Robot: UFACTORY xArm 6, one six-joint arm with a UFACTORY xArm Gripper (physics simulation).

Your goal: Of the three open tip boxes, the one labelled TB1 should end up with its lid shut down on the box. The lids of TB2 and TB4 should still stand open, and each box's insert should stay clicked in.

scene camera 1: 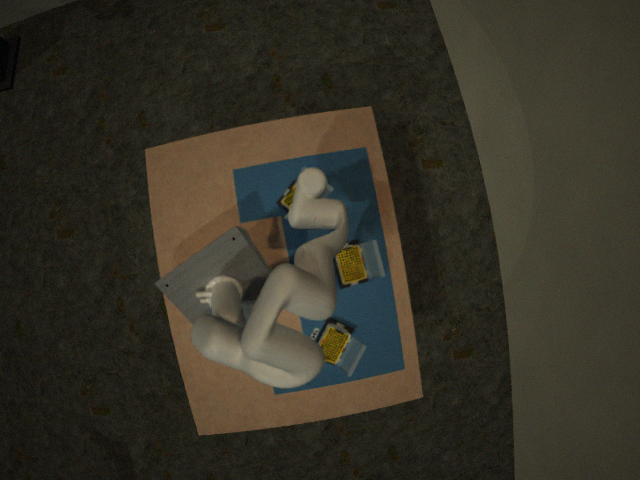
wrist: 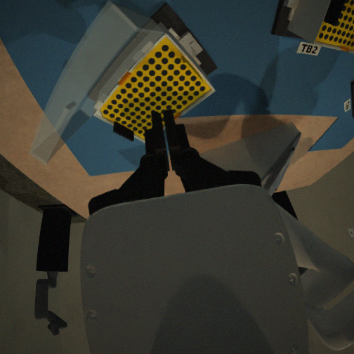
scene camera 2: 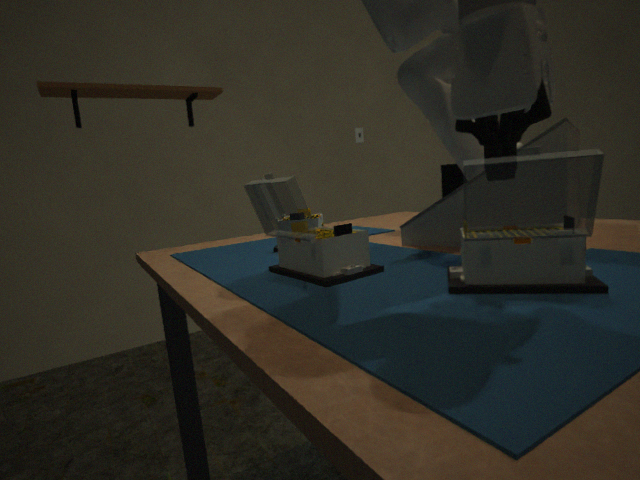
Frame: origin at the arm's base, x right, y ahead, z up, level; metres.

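Seen in the pictures: gripper, fingertip midpoint: [scene camera 2: 501, 179]; arm's base at its link origin: [scene camera 1: 223, 291].
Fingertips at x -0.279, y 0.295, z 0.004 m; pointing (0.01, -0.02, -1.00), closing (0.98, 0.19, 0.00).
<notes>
Offsets run from my fingertips to a thing's top centre. "pt": to the spot under its first point. Level surfaces: height alone.
TB1, a white tip box {dz -0.056, dx +0.005, dy -0.026 m} [scene camera 1: 290, 197] [scene camera 2: 523, 263] [wrist: 156, 90] with a yellow insert, sits on a dark base. Its clear lid {pt dz -0.012, dx -0.073, dy +0.021 m} [scene camera 2: 547, 191] [wrist: 75, 85] stands open. My gripper [scene camera 2: 501, 178] [wrist: 163, 124] is shut and empty, pointing down above TB1, behind the raised lid in scene camera 2. The arm hides it in scene camera 1. TB2 [scene camera 1: 351, 264] [scene camera 2: 323, 255] [wrist: 340, 36] has its lid {pt dz -0.024, dx +0.204, dy +0.204 m} [scene camera 1: 373, 259] [scene camera 2: 276, 204] open. TB4 {dz -0.047, dx +0.494, dy +0.053 m} [scene camera 1: 334, 343] has its lid [scene camera 1: 353, 356] open; it is partly hidden behind TB2 in scene camera 2. The visible inserts look seated in the boxes.
The boxes stand on a blue mat {dz -0.122 m} [scene camera 1: 356, 304] [scene camera 2: 413, 351] on the wooden table {dz -0.125 m} [scene camera 1: 191, 170]. A grey wedge-shaped block [scene camera 1: 196, 263] [scene camera 2: 439, 224] [wrist: 250, 155] stands beside the arm's base. A shelf [scene camera 2: 129, 91] is on the wall at the back left.
</notes>
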